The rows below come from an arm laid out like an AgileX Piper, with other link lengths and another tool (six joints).
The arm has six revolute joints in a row. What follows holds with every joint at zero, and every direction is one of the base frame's.
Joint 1 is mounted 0.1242 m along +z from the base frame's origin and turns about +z.
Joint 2 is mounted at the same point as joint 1 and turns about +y.
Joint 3 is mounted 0.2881 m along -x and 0.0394 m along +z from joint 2 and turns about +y.
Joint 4 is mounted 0.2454 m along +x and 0.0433 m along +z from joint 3 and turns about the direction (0.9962, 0, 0.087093).
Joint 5 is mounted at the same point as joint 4 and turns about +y.
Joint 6 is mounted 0.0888 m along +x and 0.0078 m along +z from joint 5 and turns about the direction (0.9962, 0, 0.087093).
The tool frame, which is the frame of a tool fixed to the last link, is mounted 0.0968 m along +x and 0.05 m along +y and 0.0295 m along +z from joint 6; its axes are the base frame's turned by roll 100.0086, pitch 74.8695 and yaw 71.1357 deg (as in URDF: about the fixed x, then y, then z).
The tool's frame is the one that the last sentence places.
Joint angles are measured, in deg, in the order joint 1, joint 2, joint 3, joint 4, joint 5, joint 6. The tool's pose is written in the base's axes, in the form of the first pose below.
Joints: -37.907, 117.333, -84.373, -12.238, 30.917, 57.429
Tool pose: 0.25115 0.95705 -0.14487 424.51; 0.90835 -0.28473 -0.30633 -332.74; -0.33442 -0.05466 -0.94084 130.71; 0 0 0 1
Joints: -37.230, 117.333, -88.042, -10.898, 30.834, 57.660
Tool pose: 0.27487 0.95791 -0.08281 440.39; 0.90066 -0.28667 -0.32654 -335.48; -0.33653 0.01517 -0.94155 155.24; 0 0 0 1
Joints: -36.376, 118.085, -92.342, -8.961, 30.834, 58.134
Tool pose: 0.30275 0.95292 -0.01664 458.40; 0.89650 -0.29066 -0.33436 -336.87; -0.32346 0.08631 -0.94230 177.45; 0 0 0 1
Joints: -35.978, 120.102, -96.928, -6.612, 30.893, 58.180
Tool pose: 0.32768 0.94410 0.03607 474.77; 0.89592 -0.29839 -0.32907 -341.37; -0.29991 0.14014 -0.94362 189.25; 0 0 0 1
